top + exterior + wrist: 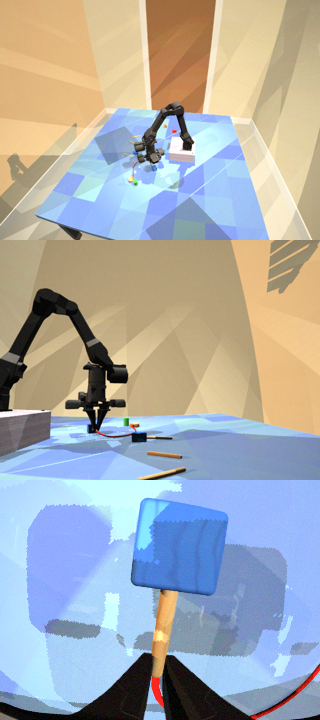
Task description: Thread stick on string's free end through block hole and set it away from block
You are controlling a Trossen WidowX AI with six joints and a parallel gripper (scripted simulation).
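The thin wooden stick is 1 cm behind my gripper tip and 1 cm to the left of it. The rest, counted from my gripper tip: blue brick: 15 cm ahead, 6 cm to the right; green cylinder: 4 cm ahead, 19 cm to the left; round button: 9 cm ahead, 17 cm to the left, 1 cm below.
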